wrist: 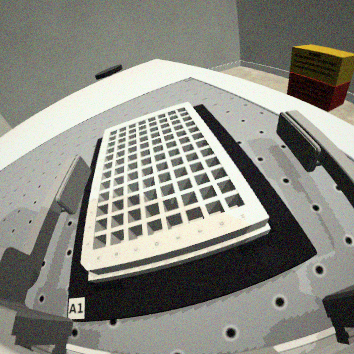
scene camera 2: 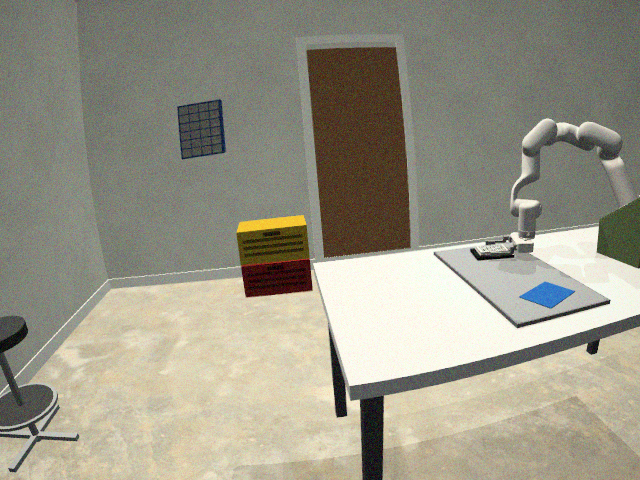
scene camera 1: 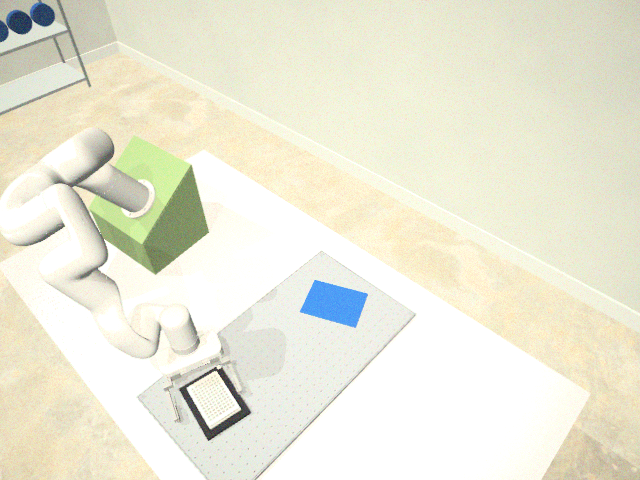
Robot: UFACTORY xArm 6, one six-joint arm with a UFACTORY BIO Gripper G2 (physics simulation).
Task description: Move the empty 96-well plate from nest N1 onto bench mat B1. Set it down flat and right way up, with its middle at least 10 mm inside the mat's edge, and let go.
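Where they show: hand, its tool point: (wrist: 177, 160) (scene camera 2: 492, 248) (scene camera 1: 206, 399); arm's base, origin of its link: (scene camera 2: 630, 207) (scene camera 1: 139, 199).
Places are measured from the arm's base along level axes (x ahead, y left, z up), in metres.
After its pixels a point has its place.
Note:
The white 96-well plate (scene camera 1: 213, 399) {x 0.635, y -0.118, z -0.166 m} (scene camera 2: 492, 250) {x 0.639, y -0.089, z -0.165 m} (wrist: 165, 175) {x 0.611, y -0.122, z -0.167 m} sits right way up in the black nest (scene camera 1: 211, 434) {x 0.705, y -0.165, z -0.178 m} (wrist: 200, 280) {x 0.557, y -0.123, z -0.178 m}, which carries an A1 label at its near left corner in the wrist view. More black nest shows on the plate's right side than on its left there. My gripper (scene camera 1: 208, 404) {x 0.622, y -0.131, z -0.170 m} (wrist: 187, 163) {x 0.622, y -0.131, z -0.170 m} is wide open and empty. Its two fingers stand on either side of the plate and nest, with a gap on both sides. The blue bench mat (scene camera 1: 333, 303) {x 0.574, y 0.312, z -0.188 m} (scene camera 2: 546, 294) {x 0.580, y 0.320, z -0.188 m} lies flat with no plate on it.
The nest and mat are on a grey perforated board (scene camera 1: 310, 361) {x 0.686, y 0.144, z -0.190 m} (scene camera 2: 496, 289) {x 0.731, y 0.230, z -0.190 m} on the white table (scene camera 1: 439, 403) {x 0.980, y 0.333, z -0.203 m} (scene camera 2: 392, 320) {x 1.088, y 0.346, z -0.203 m}. The arm's green base block (scene camera 1: 175, 222) {x 0.092, y 0.063, z -0.068 m} (scene camera 2: 620, 235) {x 0.092, y 0.064, z -0.097 m} stands behind the board. A yellow and red cabinet (scene camera 2: 274, 256) (wrist: 320, 77) stands on the floor beyond the table.

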